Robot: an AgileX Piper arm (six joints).
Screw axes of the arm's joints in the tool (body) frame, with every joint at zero. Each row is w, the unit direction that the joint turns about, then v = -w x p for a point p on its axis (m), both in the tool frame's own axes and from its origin. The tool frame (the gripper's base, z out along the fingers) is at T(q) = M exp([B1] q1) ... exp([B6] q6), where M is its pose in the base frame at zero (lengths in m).
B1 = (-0.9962, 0, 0.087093, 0.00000, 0.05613, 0.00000)
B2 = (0, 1, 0, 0.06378, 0.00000, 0.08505)
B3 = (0, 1, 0, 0.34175, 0.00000, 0.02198)
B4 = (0, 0, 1, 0.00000, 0.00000, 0.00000)
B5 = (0, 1, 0, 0.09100, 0.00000, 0.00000)
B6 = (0, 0, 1, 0.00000, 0.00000, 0.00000)
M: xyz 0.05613 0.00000 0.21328 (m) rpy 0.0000 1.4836 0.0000 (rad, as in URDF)
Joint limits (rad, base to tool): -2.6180..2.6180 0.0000..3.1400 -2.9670..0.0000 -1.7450..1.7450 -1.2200..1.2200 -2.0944..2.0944
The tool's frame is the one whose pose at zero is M.
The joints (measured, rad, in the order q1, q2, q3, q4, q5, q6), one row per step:
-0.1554 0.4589 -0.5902 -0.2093 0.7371 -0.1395
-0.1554 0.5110 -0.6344 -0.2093 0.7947 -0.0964
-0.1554 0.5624 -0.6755 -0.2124 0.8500 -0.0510
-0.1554 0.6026 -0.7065 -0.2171 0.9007 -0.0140
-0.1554 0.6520 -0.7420 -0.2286 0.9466 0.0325
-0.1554 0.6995 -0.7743 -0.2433 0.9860 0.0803
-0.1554 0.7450 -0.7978 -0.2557 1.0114 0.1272
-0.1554 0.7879 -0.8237 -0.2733 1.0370 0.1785
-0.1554 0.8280 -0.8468 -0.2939 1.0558 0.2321
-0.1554 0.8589 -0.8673 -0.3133 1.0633 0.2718
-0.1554 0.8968 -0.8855 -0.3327 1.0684 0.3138
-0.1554 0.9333 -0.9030 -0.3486 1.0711 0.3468
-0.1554 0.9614 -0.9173 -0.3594 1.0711 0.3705
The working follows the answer.
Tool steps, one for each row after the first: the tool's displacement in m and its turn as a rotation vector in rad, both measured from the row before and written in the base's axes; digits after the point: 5 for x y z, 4 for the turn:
0.00591 -0.00172 0.00519 0.0476 0.0513 -0.0336
0.00619 -0.00190 0.00423 0.0447 0.0511 -0.0375
0.00455 -0.00167 0.00230 0.0340 0.0480 -0.0341
0.00669 -0.00243 0.00303 0.0323 0.0460 -0.0425
0.00689 -0.00264 0.00246 0.0269 0.0406 -0.0447
0.00761 -0.00244 0.00052 0.0250 0.0334 -0.0420
0.00716 -0.00278 0.00137 0.0199 0.0275 -0.0474
0.00713 -0.00294 0.00106 0.0152 0.0200 -0.0488
0.00614 -0.00255 0.00188 0.0046 0.0066 -0.0351
0.00785 -0.00279 0.00008 0.0060 0.0121 -0.0363
0.00787 -0.00248 -0.00018 0.0036 0.0114 -0.0281
0.00633 -0.00181 -0.00004 0.0025 0.0063 -0.0195

Tool pose at each row, in the base's axes (x y z in m, rotation vector in rad; rounded; the steps above come from the unrounded poses):
0.07972 -0.02535 0.31473 -0.0605 2.0994 -0.4194
0.08563 -0.02707 0.31991 -0.0081 2.1624 -0.3915
0.09182 -0.02897 0.32414 0.0480 2.2240 -0.3680
0.09637 -0.03065 0.32644 0.0964 2.2793 -0.3533
0.10306 -0.03308 0.32947 0.1549 2.3317 -0.3442
0.10995 -0.03573 0.33193 0.2152 2.3767 -0.3411
0.11756 -0.03816 0.33246 0.2734 2.4132 -0.3374
0.12472 -0.04094 0.33383 0.3374 2.4413 -0.3406
0.13185 -0.04388 0.33489 0.4024 2.4595 -0.3482
0.13798 -0.04643 0.33677 0.4476 2.4626 -0.3591
0.14583 -0.04921 0.33684 0.4945 2.4705 -0.3705
0.15370 -0.05169 0.33666 0.5305 2.4779 -0.3812
0.16003 -0.05351 0.33662 0.5556 2.4812 -0.3880

